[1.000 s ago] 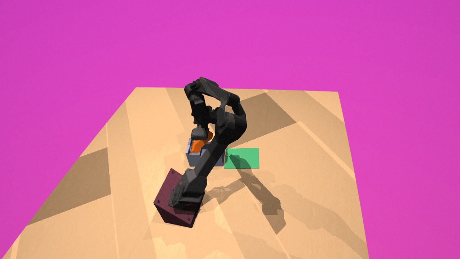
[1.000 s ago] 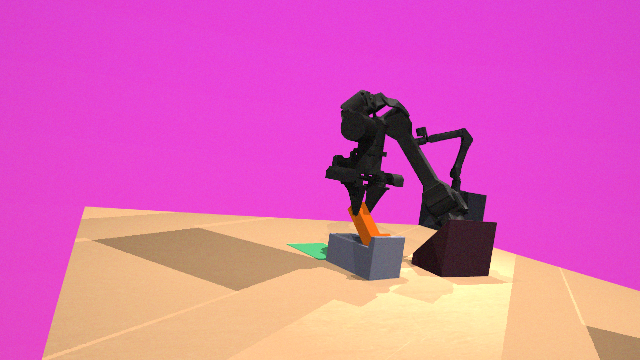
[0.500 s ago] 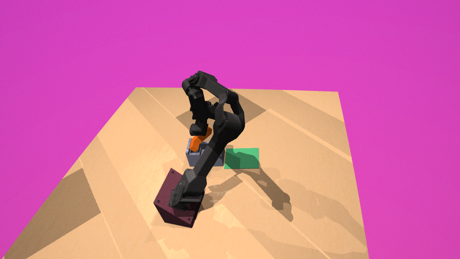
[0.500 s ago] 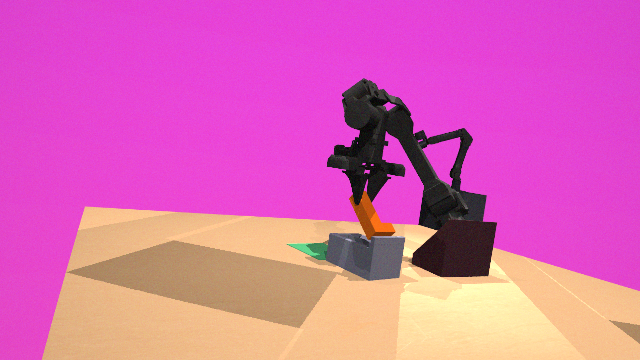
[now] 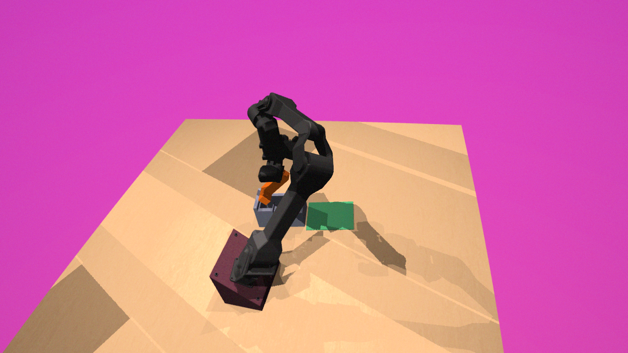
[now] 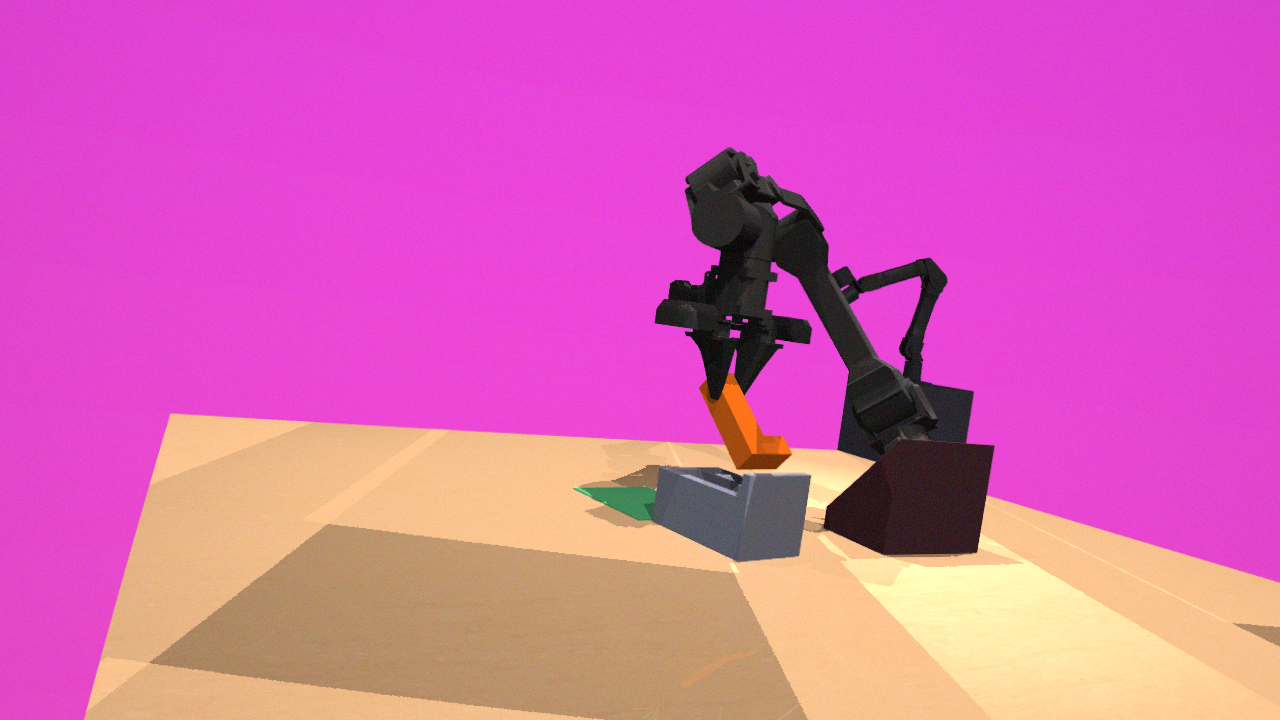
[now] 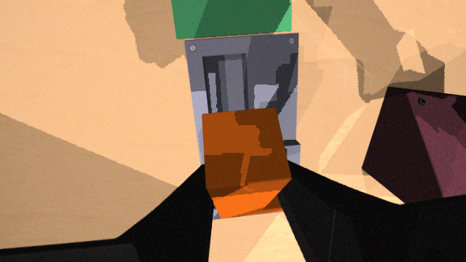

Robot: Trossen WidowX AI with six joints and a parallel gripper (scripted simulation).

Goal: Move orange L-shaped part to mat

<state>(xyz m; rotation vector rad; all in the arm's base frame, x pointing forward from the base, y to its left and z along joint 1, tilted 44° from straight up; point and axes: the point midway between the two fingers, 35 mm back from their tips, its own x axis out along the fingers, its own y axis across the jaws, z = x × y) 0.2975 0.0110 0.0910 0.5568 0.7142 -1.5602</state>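
Now: gripper tip 10 mm past the green mat, 140 mm to the left of it and 170 mm above it. Also, from my gripper tip: orange L-shaped part (20 mm behind, 30 mm to the left, 30 mm below).
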